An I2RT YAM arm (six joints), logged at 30 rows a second.
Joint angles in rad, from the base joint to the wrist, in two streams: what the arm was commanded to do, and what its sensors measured. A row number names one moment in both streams.
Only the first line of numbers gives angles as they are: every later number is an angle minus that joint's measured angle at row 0.
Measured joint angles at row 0: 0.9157 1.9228 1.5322 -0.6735 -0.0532 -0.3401
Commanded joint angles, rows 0 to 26: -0.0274 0.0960 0.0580 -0.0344 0.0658 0.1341; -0.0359 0.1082 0.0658 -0.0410 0.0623 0.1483; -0.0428 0.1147 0.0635 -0.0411 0.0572 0.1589; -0.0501 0.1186 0.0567 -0.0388 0.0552 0.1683; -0.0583 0.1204 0.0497 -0.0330 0.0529 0.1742; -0.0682 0.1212 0.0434 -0.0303 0.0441 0.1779; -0.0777 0.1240 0.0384 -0.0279 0.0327 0.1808; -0.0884 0.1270 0.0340 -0.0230 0.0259 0.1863; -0.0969 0.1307 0.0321 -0.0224 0.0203 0.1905; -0.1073 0.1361 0.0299 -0.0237 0.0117 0.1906; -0.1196 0.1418 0.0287 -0.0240 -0.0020 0.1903; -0.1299 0.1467 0.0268 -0.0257 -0.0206 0.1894; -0.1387 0.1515 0.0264 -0.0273 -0.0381 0.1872; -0.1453 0.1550 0.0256 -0.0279 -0.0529 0.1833; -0.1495 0.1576 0.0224 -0.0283 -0.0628 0.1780; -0.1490 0.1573 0.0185 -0.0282 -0.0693 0.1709; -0.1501 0.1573 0.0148 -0.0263 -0.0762 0.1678; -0.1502 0.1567 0.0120 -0.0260 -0.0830 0.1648; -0.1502 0.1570 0.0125 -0.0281 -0.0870 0.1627; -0.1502 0.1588 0.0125 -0.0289 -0.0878 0.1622; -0.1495 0.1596 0.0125 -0.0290 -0.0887 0.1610; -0.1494 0.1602 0.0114 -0.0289 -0.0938 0.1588; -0.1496 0.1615 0.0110 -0.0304 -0.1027 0.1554; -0.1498 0.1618 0.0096 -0.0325 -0.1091 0.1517; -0.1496 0.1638 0.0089 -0.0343 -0.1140 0.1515; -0.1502 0.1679 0.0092 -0.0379 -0.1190 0.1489; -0.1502 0.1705 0.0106 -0.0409 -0.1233 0.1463
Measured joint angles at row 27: -0.1541 0.1454 0.0244 -0.0267 -0.0893 0.1595
